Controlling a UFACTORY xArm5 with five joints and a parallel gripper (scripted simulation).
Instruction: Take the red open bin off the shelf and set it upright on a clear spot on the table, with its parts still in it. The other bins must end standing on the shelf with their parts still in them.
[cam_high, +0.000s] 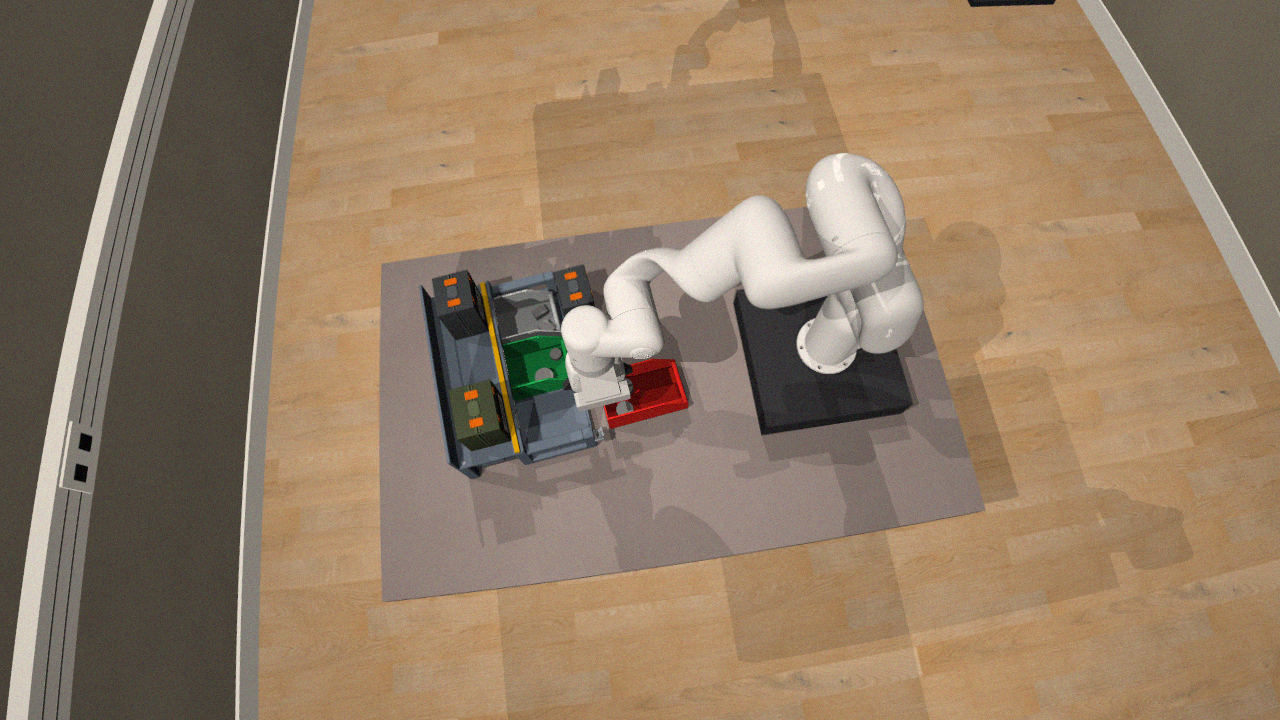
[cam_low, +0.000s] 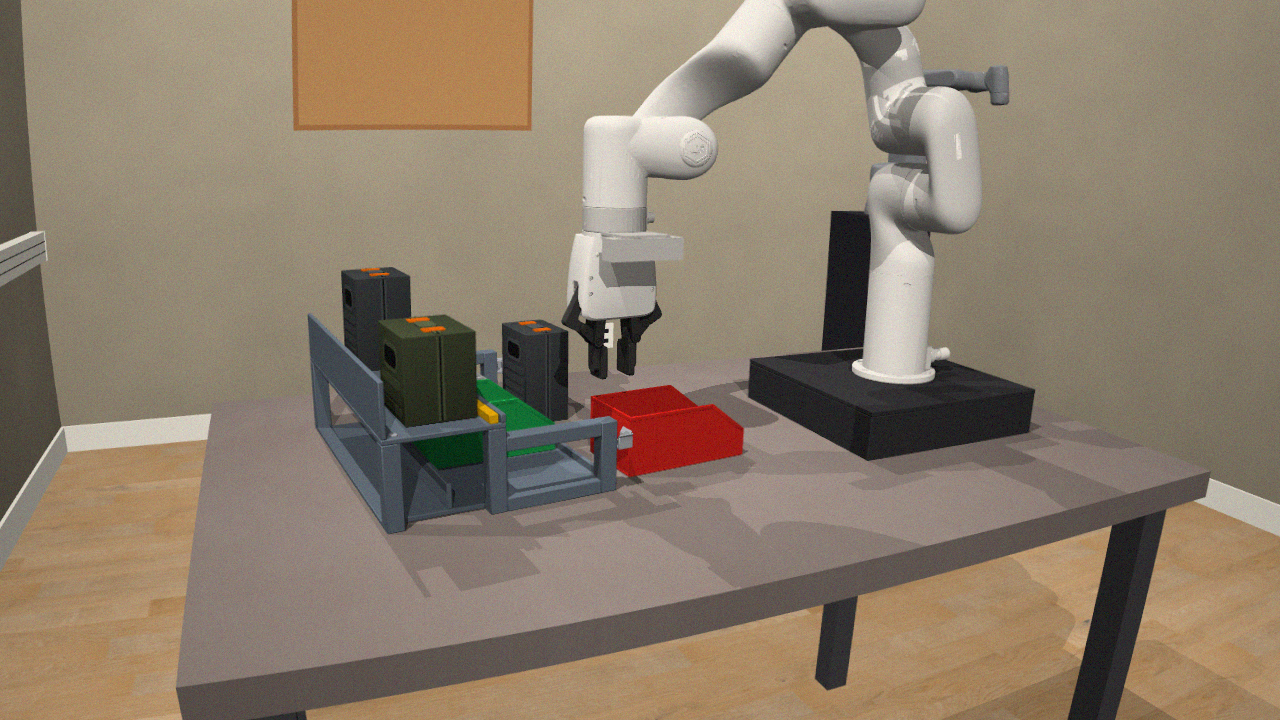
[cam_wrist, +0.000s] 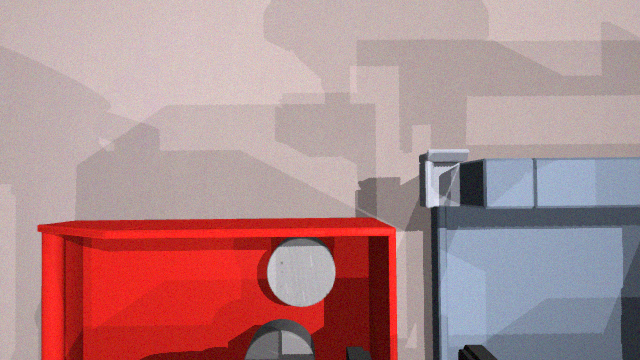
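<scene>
My gripper is now 10 cm above the red open bin, 8 cm past it and 1 cm to the left of it. Round my hand: green bin (15 cm ahead, 9 cm to the right, 9 cm below); then grey shelf (17 cm ahead, 9 cm to the right, 7 cm below); then grey disc (12 cm below, 4 cm behind, 2 cm to the left).
</scene>
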